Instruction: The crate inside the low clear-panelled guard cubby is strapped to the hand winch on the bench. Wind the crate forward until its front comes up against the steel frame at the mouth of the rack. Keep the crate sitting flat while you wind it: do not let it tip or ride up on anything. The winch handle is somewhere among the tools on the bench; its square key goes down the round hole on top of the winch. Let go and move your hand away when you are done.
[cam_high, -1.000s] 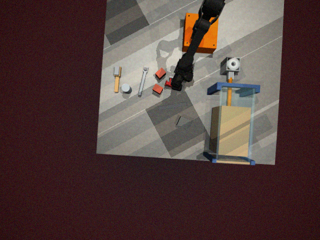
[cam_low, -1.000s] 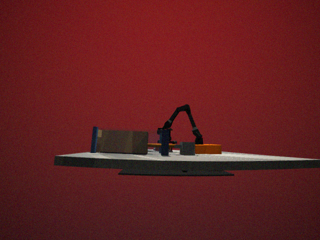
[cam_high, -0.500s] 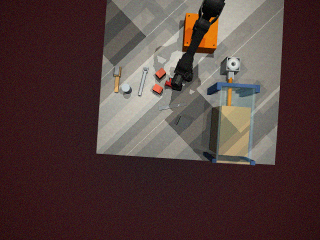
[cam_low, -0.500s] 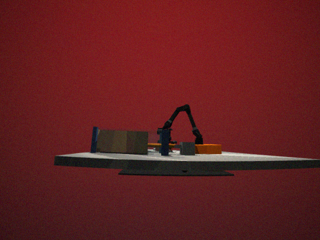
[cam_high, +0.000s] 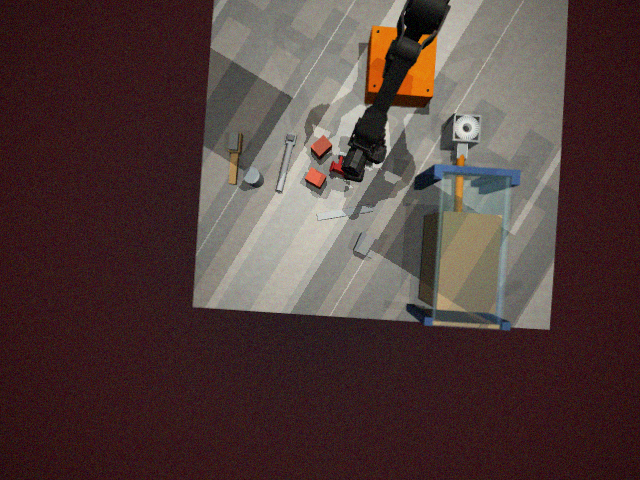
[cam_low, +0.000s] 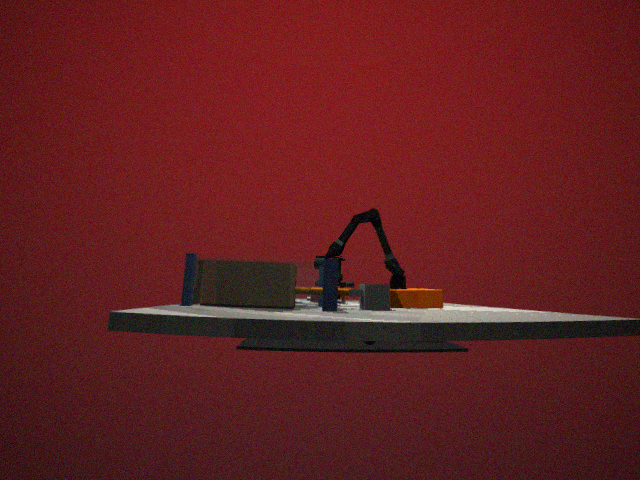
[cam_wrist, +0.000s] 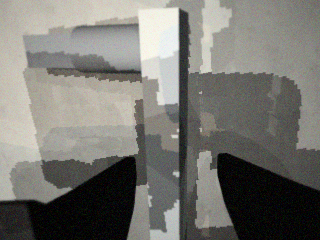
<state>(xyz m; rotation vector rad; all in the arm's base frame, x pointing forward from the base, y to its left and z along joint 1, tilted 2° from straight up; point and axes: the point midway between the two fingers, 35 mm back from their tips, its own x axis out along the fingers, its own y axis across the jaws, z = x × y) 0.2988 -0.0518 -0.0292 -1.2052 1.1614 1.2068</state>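
Now: gripper tip 50 mm to the left of the red knob, 30 mm short of it and 10 mm below it. From my gripper tip the other things lie so: grey crank handle 10 mm to the right, 10 mm above; flat grey bar 190 mm ahead, 10 mm to the left, 10 mm below; grey block 290 mm ahead, 100 mm to the left, 10 mm above.
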